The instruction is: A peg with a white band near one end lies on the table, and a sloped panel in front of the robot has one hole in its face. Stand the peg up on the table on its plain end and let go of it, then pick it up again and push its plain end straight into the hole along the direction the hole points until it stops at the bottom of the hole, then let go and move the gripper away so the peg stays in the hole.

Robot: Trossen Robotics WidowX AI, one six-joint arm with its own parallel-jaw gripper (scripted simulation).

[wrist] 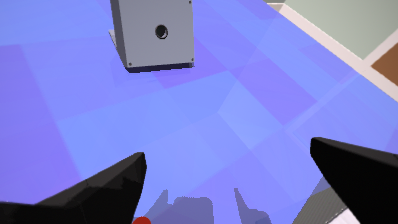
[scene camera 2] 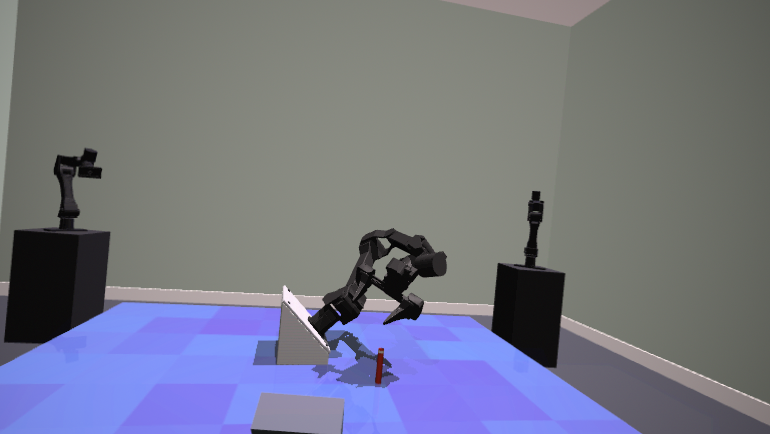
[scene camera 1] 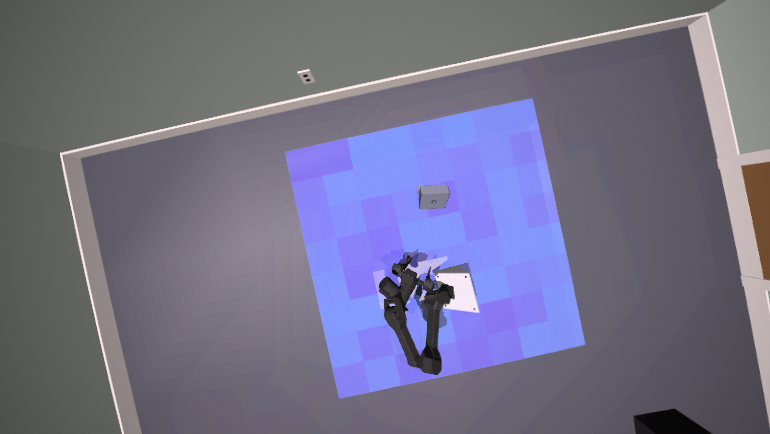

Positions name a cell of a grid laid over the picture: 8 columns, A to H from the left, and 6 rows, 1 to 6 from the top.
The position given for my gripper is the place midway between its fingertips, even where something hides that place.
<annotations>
My gripper shows in the wrist view (E5), in scene camera 2 (D5) and in scene camera 1 (E4).
</annotations>
